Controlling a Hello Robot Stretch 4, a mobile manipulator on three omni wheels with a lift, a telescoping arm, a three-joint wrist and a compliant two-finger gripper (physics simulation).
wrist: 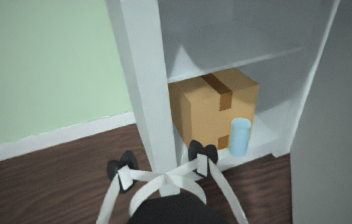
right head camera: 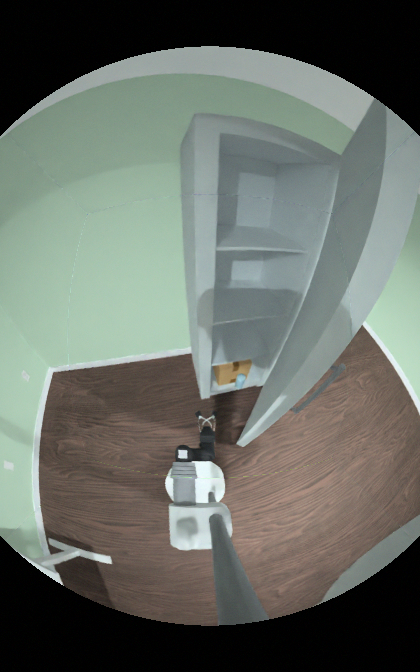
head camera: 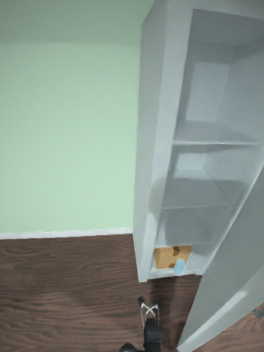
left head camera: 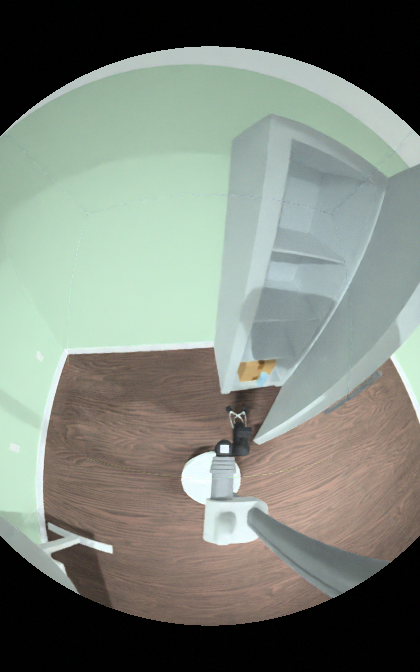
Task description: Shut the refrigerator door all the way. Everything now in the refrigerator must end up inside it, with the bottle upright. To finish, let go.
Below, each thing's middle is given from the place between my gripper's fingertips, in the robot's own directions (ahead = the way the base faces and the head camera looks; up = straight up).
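The cardboard box (wrist: 202, 108), that one's well below my hand, and it's also a long way ahead of it and a good way to the right of it.
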